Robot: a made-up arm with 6 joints. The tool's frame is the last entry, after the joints. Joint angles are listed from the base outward. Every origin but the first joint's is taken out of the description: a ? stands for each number. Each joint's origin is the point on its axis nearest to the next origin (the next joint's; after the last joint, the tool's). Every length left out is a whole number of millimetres.
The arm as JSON. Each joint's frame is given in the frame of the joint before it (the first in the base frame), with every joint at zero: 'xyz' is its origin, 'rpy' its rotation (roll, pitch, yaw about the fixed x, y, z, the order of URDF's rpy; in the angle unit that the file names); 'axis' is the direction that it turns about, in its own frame. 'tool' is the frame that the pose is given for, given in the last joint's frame.
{
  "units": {
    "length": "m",
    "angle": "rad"
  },
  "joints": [
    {
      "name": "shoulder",
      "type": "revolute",
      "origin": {
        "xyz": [
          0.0,
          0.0,
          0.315
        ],
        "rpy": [
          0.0,
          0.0,
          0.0
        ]
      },
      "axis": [
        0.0,
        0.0,
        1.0
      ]
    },
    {
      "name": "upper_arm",
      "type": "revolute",
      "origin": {
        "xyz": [
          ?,
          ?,
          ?
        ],
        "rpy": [
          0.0,
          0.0,
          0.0
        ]
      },
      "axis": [
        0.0,
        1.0,
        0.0
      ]
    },
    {
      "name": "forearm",
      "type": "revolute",
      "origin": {
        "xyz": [
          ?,
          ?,
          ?
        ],
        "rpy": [
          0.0,
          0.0,
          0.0
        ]
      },
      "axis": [
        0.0,
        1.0,
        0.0
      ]
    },
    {
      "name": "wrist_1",
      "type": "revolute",
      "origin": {
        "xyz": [
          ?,
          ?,
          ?
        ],
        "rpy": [
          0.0,
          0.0,
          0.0
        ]
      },
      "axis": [
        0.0,
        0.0,
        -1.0
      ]
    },
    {
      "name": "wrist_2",
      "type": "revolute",
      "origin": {
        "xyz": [
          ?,
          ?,
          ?
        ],
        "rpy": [
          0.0,
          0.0,
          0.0
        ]
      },
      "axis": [
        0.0,
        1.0,
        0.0
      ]
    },
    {
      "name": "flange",
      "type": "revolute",
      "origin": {
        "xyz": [
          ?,
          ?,
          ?
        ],
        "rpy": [
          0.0,
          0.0,
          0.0
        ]
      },
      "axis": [
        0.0,
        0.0,
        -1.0
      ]
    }
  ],
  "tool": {
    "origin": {
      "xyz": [
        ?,
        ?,
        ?
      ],
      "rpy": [
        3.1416,
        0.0,
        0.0
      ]
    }
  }
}
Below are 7 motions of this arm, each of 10 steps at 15 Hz.
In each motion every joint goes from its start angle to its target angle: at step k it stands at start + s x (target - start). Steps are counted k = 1, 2, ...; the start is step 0. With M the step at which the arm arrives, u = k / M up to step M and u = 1 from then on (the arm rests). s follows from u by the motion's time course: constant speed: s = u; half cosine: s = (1 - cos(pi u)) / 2; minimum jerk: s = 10 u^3 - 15 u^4 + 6 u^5.
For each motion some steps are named. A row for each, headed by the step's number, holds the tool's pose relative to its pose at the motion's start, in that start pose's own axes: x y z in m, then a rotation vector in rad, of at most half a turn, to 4 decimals.
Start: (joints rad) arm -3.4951 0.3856 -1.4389 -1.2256 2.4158 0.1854
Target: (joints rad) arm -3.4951 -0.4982 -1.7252 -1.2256 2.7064 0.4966
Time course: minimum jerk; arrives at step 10
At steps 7, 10:
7: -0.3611 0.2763 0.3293 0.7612 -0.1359 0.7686
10: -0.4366 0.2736 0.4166 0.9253 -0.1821 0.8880

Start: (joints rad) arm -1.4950 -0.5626 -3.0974 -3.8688 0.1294 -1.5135
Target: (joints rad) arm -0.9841 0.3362 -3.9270 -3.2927 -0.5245 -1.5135
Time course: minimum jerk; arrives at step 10
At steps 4, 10:
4: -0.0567 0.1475 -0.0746 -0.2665 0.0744 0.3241
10: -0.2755 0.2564 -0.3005 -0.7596 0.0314 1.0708

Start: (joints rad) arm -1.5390 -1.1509 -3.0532 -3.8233 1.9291 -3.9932
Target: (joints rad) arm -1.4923 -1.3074 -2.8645 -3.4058 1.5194 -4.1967
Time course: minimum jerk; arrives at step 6
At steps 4, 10:
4: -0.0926 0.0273 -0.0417 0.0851 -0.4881 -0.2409
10: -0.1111 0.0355 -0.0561 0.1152 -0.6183 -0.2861

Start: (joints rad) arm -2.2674 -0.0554 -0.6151 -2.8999 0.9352 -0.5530
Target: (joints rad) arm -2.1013 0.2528 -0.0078 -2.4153 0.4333 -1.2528
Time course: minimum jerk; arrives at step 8
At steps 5, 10:
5: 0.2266 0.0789 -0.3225 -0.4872 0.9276 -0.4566
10: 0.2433 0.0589 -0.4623 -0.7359 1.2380 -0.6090

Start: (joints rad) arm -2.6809 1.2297 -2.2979 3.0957 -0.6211 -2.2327
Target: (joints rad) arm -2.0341 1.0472 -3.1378 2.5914 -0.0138 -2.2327
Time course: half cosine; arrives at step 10
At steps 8, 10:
8: -0.1879 -0.4503 -0.5562 1.3536 0.8186 -0.5589
10: -0.2191 -0.4542 -0.6379 1.5084 0.8948 -0.5688

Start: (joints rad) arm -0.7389 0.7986 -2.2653 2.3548 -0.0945 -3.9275
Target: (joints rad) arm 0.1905 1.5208 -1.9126 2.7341 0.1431 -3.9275
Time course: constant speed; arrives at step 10
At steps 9, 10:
9: 0.5419 -0.7628 -0.3099 0.8704 0.6877 -0.1646
10: 0.5373 -0.8348 -0.3827 0.9586 0.7187 -0.2238

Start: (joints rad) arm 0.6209 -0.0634 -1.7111 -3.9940 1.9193 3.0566
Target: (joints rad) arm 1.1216 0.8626 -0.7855 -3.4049 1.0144 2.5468
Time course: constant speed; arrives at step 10
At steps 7, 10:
7: 0.2408 -0.7275 -0.3961 0.1300 -1.3597 0.8053
10: 0.6037 -0.8151 -0.4536 0.7463 -1.7624 1.1758

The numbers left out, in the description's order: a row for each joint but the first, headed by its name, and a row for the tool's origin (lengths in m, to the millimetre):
upper_arm: 0.0 0.0 0.0
forearm: 0.07 0.0 0.37
wrist_1: 0.104 0.0 -0.458
wrist_2: 0.0 0.0 0.0
flange: 0.095 0.0 -0.122
tool: 0.0 0.0 0.0

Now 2 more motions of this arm.
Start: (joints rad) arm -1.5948 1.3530 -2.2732 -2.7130 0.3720 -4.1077
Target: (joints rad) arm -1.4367 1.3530 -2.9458 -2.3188 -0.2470 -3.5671
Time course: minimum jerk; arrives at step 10
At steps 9, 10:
9: 0.3860 0.0109 -0.1301 0.4779 0.2112 0.8796
10: 0.3890 0.0111 -0.1325 0.4846 0.2127 0.8858

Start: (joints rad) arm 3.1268 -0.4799 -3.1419 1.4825 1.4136 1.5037
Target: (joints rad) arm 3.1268 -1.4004 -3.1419 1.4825 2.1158 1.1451
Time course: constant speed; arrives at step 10
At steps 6, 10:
6: -0.4727 0.1619 -0.0345 -0.3659 -0.0342 -0.7652
10: -0.6906 0.3924 -0.0802 -0.6174 0.0358 -1.2602

